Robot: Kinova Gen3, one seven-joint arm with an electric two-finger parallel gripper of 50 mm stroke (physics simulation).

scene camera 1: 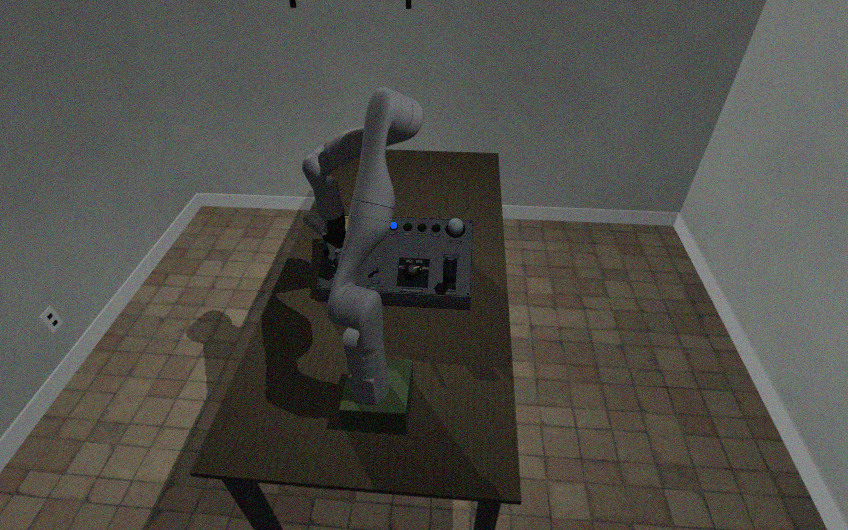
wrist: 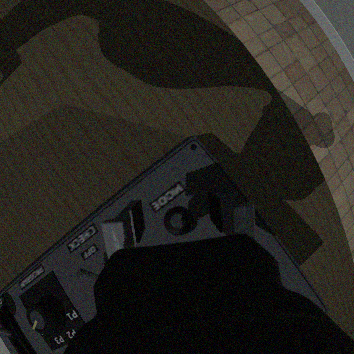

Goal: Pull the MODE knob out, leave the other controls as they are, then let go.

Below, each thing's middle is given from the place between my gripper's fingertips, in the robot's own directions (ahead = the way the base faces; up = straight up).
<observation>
The mode knob [wrist: 178, 220] lies 2 cm ahead of my hand and 4 cm below it.
</observation>
